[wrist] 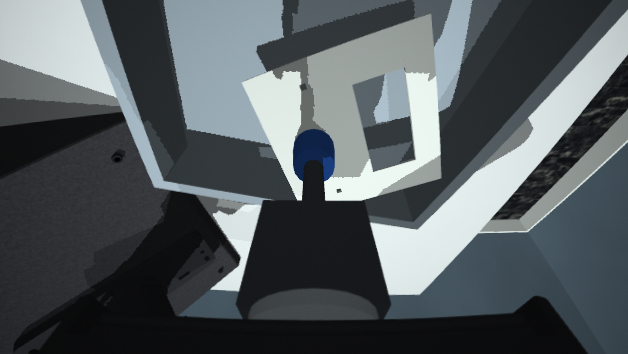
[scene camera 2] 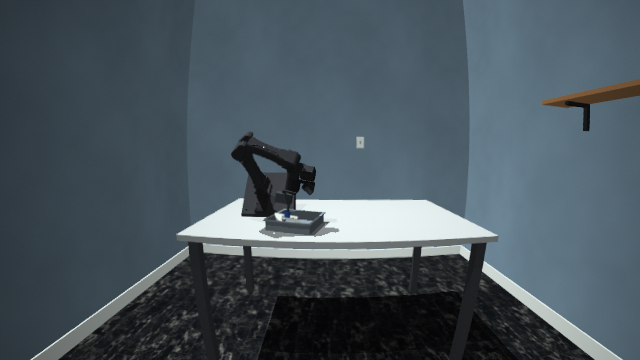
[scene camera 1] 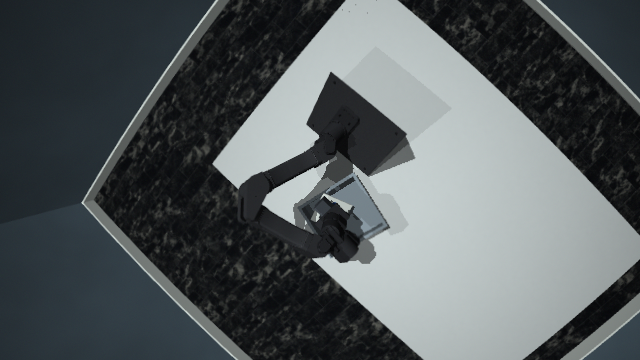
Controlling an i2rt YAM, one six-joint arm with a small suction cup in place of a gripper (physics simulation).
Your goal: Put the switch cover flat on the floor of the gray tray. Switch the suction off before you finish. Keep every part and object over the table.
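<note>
The gray tray [scene camera 1: 372,201] [scene camera 2: 287,227] [wrist: 225,155] stands on the table. The white switch cover [scene camera 1: 342,203] [scene camera 2: 279,217] [wrist: 340,110] has a rectangular opening. My blue suction cup [scene camera 2: 287,214] [wrist: 313,155] is on its face, off to one side of the opening, and holds it. The cover is inside the tray's outline, down at about rim height or lower in scene camera 2. A dark shadow band lies beyond its far edge in the wrist view. One corner is close to a tray wall; contact cannot be told. Arm parts hide much of it in scene camera 1.
The arm's dark base plate [scene camera 1: 370,130] [scene camera 2: 250,200] stands tilted on the white table [scene camera 1: 475,225] [scene camera 2: 400,222], close to the tray. The arm's elbow [scene camera 1: 252,197] hangs near a table edge. A brown shelf [scene camera 2: 595,95] is on the right wall.
</note>
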